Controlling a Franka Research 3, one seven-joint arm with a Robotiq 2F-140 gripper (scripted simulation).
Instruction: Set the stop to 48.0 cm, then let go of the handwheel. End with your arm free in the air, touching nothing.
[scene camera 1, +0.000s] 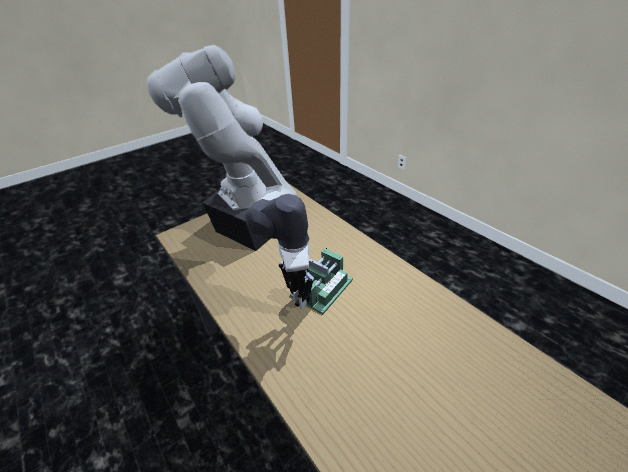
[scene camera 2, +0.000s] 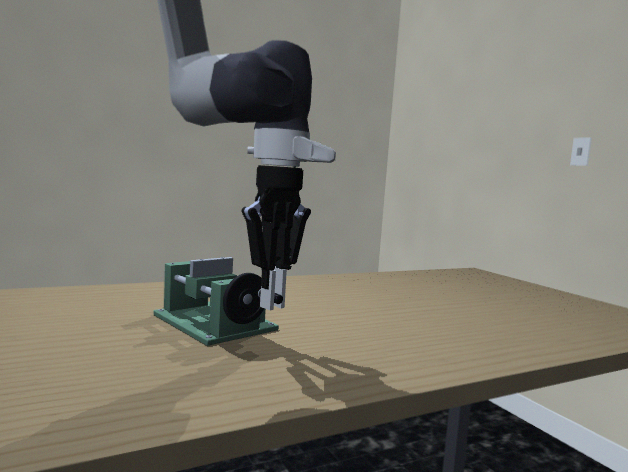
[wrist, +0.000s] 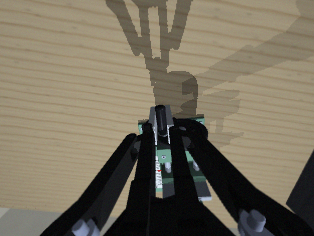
Path:
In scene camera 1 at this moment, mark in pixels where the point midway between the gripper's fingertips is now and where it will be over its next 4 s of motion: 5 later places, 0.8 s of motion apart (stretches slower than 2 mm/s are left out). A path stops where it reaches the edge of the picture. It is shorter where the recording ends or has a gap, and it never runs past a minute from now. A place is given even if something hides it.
My gripper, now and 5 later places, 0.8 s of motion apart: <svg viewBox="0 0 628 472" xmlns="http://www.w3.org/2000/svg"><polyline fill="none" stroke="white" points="300,304 300,304 299,302 298,301 296,298 292,296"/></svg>

